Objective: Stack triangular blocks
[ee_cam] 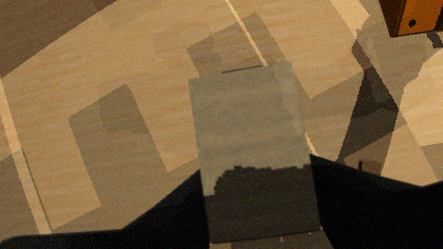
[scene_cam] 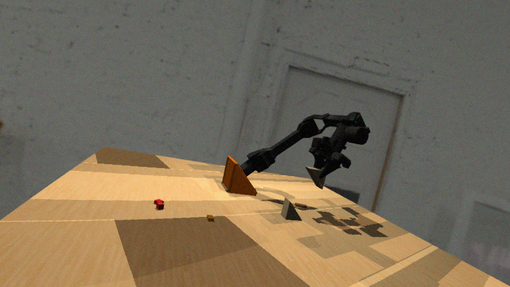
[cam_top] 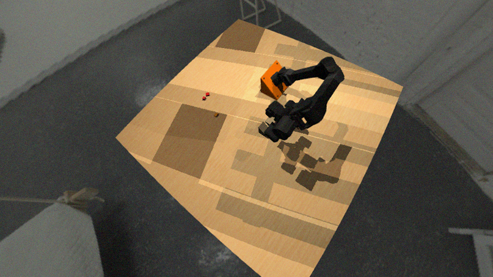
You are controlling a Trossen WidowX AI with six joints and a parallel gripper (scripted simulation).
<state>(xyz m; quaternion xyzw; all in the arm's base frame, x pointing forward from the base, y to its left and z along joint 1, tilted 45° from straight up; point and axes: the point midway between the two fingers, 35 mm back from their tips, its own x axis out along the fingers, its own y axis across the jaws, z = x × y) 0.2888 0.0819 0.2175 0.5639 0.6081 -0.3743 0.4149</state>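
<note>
Now: the grey triangular block 150 mm below my gripper tip and 70 mm to the right of it. Round my gripper tip: small yellow cube 350 mm to the right, 160 mm below, 90 mm ahead; then small brown piece 160 mm below, 150 mm behind, 50 mm to the left; then red piece 500 mm to the right, 150 mm below, 50 mm ahead.
</note>
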